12 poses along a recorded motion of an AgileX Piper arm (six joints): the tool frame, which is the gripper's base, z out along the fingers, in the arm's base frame.
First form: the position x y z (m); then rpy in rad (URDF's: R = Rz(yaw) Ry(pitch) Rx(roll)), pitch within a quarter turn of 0, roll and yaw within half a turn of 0.
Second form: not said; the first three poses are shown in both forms.
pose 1, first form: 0.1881 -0.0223 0.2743 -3.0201 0.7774 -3.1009
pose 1, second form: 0.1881 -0.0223 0.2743 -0.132 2.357 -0.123
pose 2, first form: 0.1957 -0.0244 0.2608 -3.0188 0.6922 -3.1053
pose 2, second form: 0.1957 -0.0244 0.2608 -0.155 2.440 -0.147
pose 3, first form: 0.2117 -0.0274 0.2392 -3.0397 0.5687 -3.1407
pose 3, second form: 0.2117 -0.0274 0.2392 -0.187 2.565 -0.158
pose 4, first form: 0.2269 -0.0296 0.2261 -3.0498 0.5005 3.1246
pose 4, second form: 0.2269 -0.0296 0.2261 -0.207 2.633 -0.166
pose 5, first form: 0.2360 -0.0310 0.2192 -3.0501 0.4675 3.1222
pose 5, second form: 0.2360 -0.0310 0.2192 -0.220 2.666 -0.179
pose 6, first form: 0.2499 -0.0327 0.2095 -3.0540 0.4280 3.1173
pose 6, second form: 0.2499 -0.0327 0.2095 -0.233 2.705 -0.189
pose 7, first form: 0.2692 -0.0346 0.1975 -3.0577 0.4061 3.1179
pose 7, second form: 0.2692 -0.0346 0.1975 -0.233 2.727 -0.192
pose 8, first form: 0.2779 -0.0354 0.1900 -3.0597 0.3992 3.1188
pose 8, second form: 0.2779 -0.0354 0.1900 -0.231 2.735 -0.192
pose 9, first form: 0.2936 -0.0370 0.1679 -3.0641 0.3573 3.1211
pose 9, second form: 0.2936 -0.0370 0.1679 -0.239 2.776 -0.204
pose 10, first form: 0.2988 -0.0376 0.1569 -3.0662 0.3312 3.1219
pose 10, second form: 0.2988 -0.0376 0.1569 -0.248 2.802 -0.216
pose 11, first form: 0.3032 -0.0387 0.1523 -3.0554 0.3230 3.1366
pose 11, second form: 0.3032 -0.0387 0.1523 -0.271 2.808 -0.252
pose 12, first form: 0.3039 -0.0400 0.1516 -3.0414 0.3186 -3.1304
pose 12, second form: 0.3039 -0.0400 0.1516 -0.299 2.808 -0.294
